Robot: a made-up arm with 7 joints. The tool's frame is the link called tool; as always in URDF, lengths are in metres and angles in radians. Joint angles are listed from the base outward. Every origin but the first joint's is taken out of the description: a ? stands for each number. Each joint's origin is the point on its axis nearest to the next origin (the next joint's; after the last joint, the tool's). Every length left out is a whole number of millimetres.
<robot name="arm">
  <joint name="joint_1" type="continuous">
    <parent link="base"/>
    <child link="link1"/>
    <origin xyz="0 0 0.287" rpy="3.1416 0 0"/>
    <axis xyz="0 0 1"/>
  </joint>
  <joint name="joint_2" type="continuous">
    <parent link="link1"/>
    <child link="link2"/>
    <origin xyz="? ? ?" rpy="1.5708 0 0"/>
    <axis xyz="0 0 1"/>
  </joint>
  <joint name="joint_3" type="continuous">
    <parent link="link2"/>
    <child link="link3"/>
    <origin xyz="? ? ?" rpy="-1.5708 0 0"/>
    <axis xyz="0 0 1"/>
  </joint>
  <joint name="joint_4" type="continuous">
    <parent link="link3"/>
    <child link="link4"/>
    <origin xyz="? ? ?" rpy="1.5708 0 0"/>
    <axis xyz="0 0 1"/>
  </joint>
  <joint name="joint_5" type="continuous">
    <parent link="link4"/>
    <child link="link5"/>
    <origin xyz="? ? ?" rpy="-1.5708 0 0"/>
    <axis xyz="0 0 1"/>
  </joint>
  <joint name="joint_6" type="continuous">
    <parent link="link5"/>
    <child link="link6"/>
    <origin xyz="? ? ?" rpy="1.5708 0 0"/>
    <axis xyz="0 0 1"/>
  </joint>
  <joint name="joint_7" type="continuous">
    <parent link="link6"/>
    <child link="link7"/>
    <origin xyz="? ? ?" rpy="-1.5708 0 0"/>
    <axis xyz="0 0 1"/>
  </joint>
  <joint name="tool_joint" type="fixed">
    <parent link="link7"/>
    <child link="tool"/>
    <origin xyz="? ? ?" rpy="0 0 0"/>
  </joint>
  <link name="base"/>
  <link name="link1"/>
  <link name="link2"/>
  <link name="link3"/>
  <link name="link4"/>
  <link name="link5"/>
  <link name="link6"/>
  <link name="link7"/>
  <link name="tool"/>
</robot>
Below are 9 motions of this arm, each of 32 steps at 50 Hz.
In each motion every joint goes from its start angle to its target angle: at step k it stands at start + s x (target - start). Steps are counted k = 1, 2, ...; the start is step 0. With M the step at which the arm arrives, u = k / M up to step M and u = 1 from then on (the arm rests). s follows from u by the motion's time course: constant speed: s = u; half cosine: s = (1 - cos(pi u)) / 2; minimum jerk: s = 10 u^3 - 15 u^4 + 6 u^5.
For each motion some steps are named. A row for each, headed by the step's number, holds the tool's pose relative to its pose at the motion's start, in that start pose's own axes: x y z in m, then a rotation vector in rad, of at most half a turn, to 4 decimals.
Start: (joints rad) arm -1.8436 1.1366 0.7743 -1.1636 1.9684 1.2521 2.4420
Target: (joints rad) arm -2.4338 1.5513 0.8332 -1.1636 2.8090 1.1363 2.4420
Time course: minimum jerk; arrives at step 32
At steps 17, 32:
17: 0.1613 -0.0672 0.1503 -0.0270 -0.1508 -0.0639
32: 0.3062 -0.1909 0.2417 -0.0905 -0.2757 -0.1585

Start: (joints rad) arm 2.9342 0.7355 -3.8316 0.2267 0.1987 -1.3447 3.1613
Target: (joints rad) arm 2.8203 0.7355 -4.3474 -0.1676 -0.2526 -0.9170 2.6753
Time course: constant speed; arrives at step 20
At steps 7, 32:
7: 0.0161 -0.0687 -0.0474 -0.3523 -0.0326 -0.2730
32: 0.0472 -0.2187 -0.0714 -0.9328 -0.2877 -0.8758

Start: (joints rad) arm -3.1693 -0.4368 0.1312 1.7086 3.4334 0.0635 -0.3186
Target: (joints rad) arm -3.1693 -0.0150 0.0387 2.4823 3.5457 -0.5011 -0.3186
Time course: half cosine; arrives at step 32
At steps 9, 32:
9: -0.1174 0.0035 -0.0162 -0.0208 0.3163 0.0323
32: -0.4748 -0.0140 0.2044 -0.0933 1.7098 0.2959

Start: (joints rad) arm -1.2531 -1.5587 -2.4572 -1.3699 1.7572 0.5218 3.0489
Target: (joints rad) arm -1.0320 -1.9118 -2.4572 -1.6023 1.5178 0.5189 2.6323
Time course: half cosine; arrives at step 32
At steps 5, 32:
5: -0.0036 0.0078 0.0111 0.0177 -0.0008 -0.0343
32: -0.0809 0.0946 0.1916 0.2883 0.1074 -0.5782

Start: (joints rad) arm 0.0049 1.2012 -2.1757 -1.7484 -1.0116 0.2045 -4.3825
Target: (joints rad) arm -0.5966 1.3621 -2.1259 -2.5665 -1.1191 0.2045 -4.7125
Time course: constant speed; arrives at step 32
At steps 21, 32:
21: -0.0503 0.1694 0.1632 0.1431 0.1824 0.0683
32: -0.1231 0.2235 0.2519 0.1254 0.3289 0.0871

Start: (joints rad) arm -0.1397 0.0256 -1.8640 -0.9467 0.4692 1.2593 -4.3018
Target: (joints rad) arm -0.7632 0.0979 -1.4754 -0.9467 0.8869 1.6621 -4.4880
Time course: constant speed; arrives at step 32
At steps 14, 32:
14: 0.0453 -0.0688 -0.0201 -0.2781 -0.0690 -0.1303
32: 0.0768 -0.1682 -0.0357 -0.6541 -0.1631 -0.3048

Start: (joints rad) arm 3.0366 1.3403 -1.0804 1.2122 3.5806 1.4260 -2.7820
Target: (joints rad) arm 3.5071 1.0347 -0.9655 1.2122 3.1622 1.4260 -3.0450
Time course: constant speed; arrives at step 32
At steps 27, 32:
27: -0.2594 0.2351 -0.1009 0.3656 0.2997 0.0658
32: -0.3170 0.2695 -0.1044 0.4233 0.3711 0.0757

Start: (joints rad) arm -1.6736 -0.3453 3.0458 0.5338 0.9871 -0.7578 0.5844
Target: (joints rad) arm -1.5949 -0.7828 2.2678 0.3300 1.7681 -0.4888 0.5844
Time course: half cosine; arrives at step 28
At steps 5, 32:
5: -0.0031 -0.0259 -0.0011 -0.0279 0.0049 -0.0105
32: 0.0102 -0.2858 0.0581 -0.2786 -0.0994 -0.0722

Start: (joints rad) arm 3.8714 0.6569 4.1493 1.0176 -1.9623 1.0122 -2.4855
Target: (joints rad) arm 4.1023 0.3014 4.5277 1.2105 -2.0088 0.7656 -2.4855
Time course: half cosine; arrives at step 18
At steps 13, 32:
13: -0.0109 -0.1464 0.0307 -0.6368 -0.1801 0.2345
32: -0.0055 -0.1655 0.0500 -0.7645 -0.2349 0.3063

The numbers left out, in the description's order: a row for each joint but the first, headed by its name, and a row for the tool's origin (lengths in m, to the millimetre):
joint_2: 0 0.014 0
joint_3: 0 -0.47 0
joint_4: 0 0.01 0
joint_5: 0 -0.359 0
joint_6: 0 0.001 0
joint_7: 0 -0.134 0
tool: 0 0 0

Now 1 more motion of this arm.
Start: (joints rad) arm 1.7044 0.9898 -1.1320 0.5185 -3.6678 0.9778 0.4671
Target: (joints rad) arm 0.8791 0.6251 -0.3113 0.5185 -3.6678 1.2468 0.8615
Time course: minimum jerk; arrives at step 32
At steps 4, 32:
4: -0.0042 0.0068 0.0058 0.0104 0.0004 0.0109
32: -0.0021 0.3777 0.3972 0.5434 -0.3034 0.3049

